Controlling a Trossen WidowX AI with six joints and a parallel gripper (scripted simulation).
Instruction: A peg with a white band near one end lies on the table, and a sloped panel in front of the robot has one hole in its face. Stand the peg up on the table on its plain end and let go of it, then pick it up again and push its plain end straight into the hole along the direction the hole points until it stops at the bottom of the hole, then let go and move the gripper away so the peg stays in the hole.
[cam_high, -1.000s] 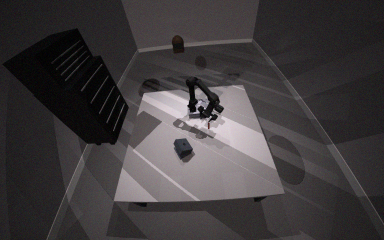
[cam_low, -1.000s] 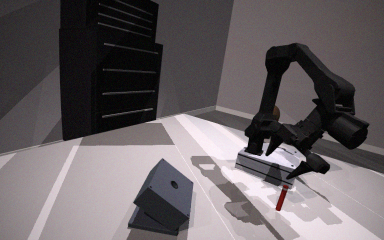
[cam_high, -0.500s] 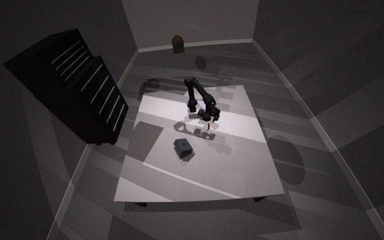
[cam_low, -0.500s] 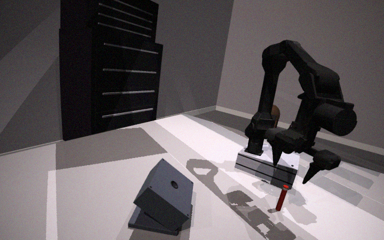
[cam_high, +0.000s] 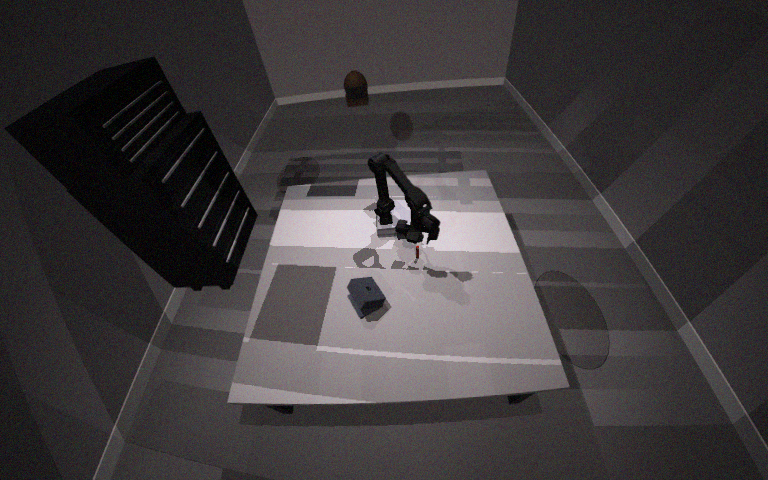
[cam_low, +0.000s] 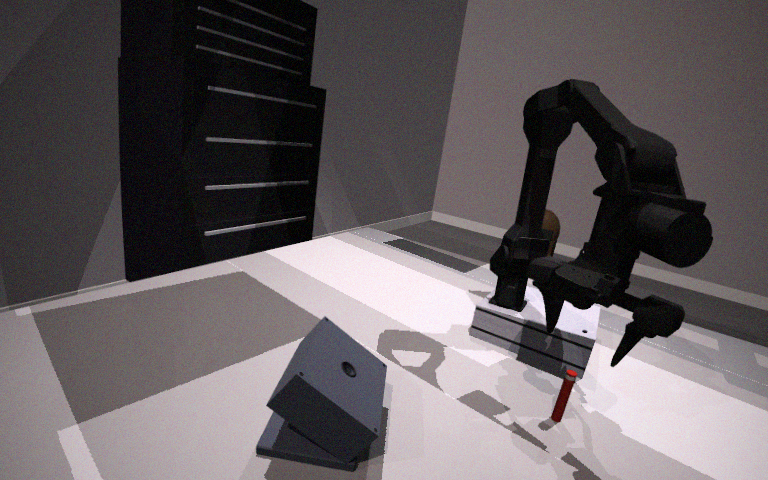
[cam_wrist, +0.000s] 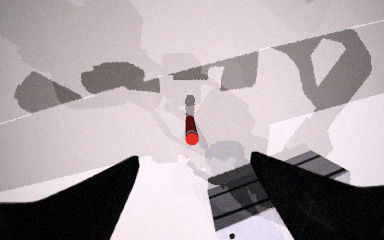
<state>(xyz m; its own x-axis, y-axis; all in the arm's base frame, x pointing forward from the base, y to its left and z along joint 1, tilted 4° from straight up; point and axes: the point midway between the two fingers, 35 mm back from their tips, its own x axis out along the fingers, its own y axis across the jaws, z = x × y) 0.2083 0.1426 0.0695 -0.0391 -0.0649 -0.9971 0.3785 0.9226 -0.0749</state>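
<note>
Now: gripper tip 60 mm above the red peg. Round my gripper tip: grey sloped panel 250 mm to the right, 210 mm ahead, 60 mm below.
</note>
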